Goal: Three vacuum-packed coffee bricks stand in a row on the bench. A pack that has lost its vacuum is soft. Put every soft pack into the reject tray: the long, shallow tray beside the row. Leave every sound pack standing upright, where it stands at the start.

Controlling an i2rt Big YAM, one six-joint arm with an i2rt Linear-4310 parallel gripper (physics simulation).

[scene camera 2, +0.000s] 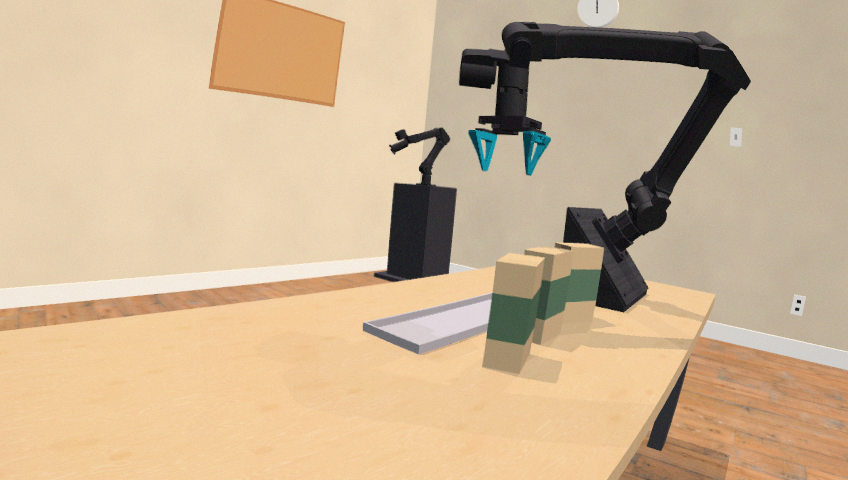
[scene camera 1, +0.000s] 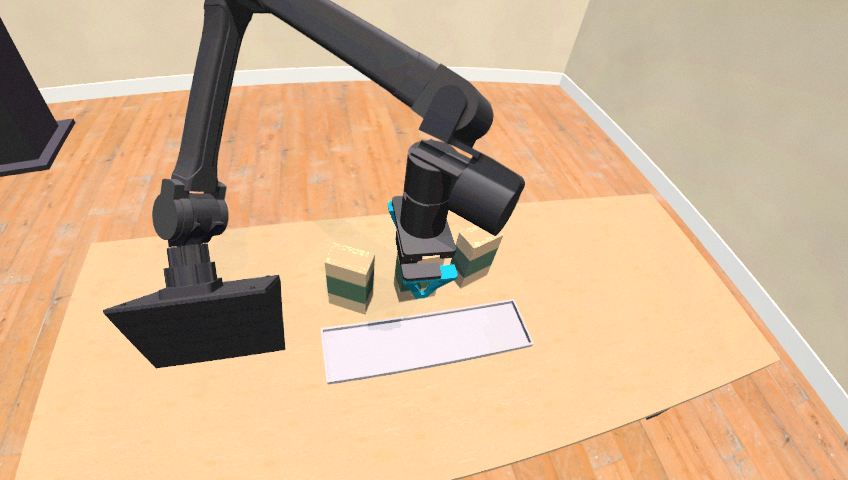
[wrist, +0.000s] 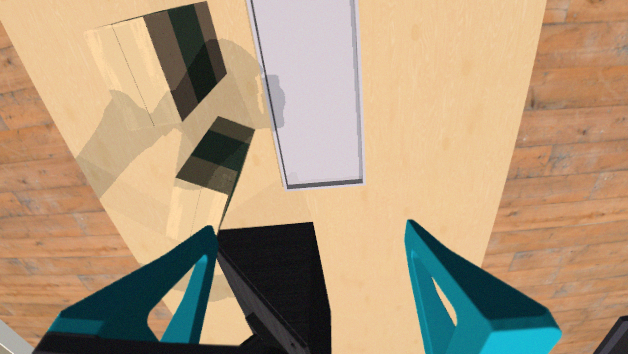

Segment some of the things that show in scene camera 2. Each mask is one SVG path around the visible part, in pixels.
My gripper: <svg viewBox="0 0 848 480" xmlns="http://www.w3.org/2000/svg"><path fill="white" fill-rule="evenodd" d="M498 87L495 116L479 116L478 119L479 124L491 124L493 130L475 128L475 130L469 130L468 134L477 152L482 171L488 171L497 135L519 135L519 132L523 132L526 175L531 176L551 138L546 136L546 132L541 131L542 122L526 117L527 91L520 90L518 93L518 89L508 88L508 91L504 92L503 87ZM481 139L485 140L486 142L485 160Z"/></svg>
A coffee pack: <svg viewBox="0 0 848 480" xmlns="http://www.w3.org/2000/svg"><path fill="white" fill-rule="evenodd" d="M548 246L525 249L524 255L545 258L532 343L541 345L561 333L573 251Z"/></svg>
